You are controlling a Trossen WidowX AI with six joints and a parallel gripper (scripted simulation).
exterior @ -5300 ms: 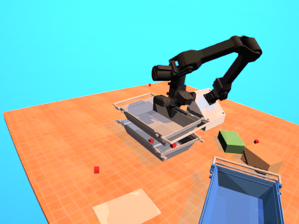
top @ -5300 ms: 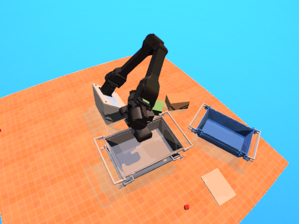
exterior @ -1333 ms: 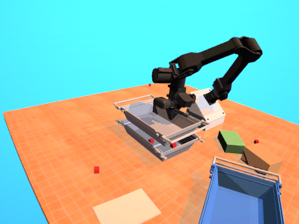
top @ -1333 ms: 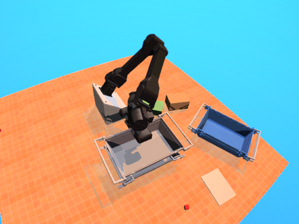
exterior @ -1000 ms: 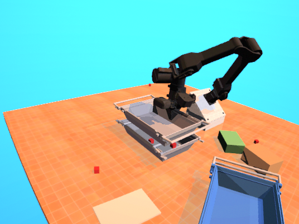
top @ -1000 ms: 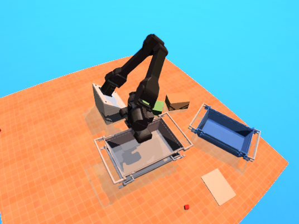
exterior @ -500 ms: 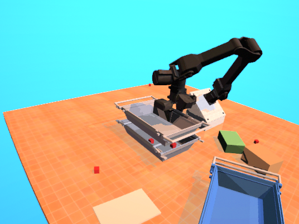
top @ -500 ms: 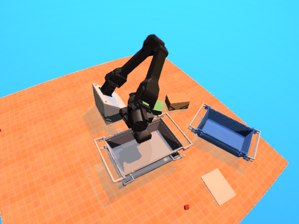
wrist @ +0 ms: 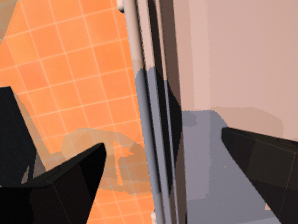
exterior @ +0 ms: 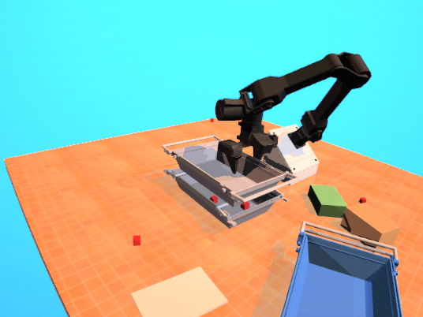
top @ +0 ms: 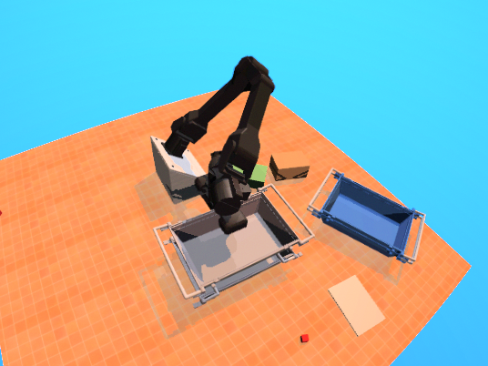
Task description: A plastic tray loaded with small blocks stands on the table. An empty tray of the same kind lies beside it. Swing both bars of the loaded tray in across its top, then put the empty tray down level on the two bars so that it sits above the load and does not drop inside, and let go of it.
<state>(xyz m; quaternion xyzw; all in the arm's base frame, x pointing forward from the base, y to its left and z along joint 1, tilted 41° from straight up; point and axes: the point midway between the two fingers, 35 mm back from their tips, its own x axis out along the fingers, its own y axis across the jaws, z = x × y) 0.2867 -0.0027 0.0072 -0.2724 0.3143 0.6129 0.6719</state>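
Now: the grey tray 80 mm ahead of my gripper tip, 30 mm above it and 10 mm to the right of it. Also, from my gripper tip: brown box (360 mm to the left, 110 mm behind, 50 mm below); then red cube (370 mm ahead, 70 mm below, 10 mm to the left); then green box (210 mm to the left, 150 mm behind, 60 mm below).
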